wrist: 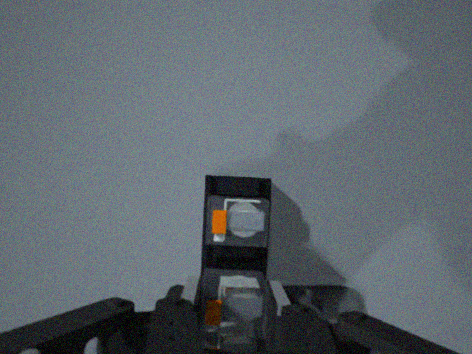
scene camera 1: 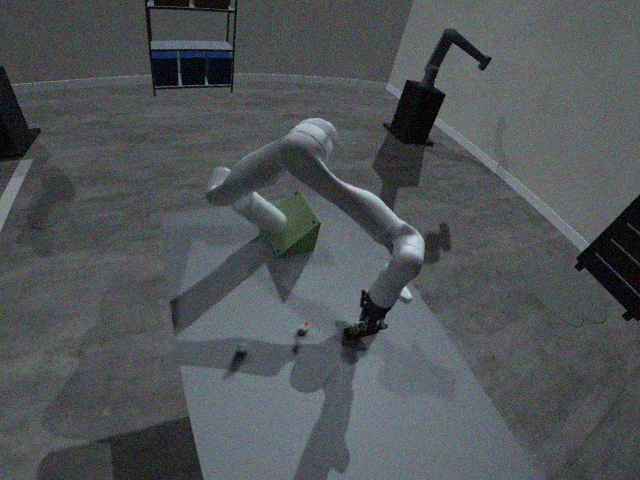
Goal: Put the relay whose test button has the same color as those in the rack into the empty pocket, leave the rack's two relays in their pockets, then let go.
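Places are measured from the arm's base along level axes (x ahead, y left, z up), in metres.
Pixels of known places: gripper, fingertip midpoint: (wrist: 232,299) (scene camera 1: 364,325); arm's base at its link origin: (scene camera 1: 276,224).
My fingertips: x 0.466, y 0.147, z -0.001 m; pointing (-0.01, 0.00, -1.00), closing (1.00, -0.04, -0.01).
For each thing: its middle in the pictures, then the offset to it from my fingertips. "pt": a spot on its surface instead. Level surfaces: height alone.
- black rack at a spot on its surface: (wrist: 237,186) pt dx +0.001, dy +0.052, dz -0.021 m
- clear-topped relay with an orange test button, body centre: (wrist: 236,218) dx +0.001, dy +0.036, dz -0.018 m
- orange-button relay at the middle of its body: (wrist: 232,297) (scene camera 1: 364,324) dx +0.000, dy +0.001, dz +0.000 m
- relay with a red button, body centre: (scene camera 1: 303,328) dx -0.045, dy -0.175, dz -0.022 m
- green button at the middle of its body: (scene camera 1: 241,350) dx -0.020, dy -0.365, dz -0.022 m
- grey table at its surface level: dz -0.044 m
The black rack (wrist: 237,186) (scene camera 1: 351,335) stands on the table under my gripper. In the wrist view a clear-topped relay with an orange test button (wrist: 219,222) sits in its far pocket. My gripper (wrist: 232,299) (scene camera 1: 359,330) is shut on another orange-button relay (wrist: 242,306), at the rack's near part. Its depth in a pocket cannot be told. A thin orange strip shows below it at the wrist view's bottom edge; the rest there is hidden. A relay with a red button (scene camera 1: 303,329) and one with a green button (scene camera 1: 240,351) stand apart on the table, left of the rack.
The arm's green base block (scene camera 1: 297,227) stands on the grey table (scene camera 1: 413,434). A small white object (scene camera 1: 406,294) lies behind the gripper near the table's right edge. A shelf unit (scene camera 1: 191,45) and another arm on a black pedestal (scene camera 1: 416,112) stand on the floor beyond.
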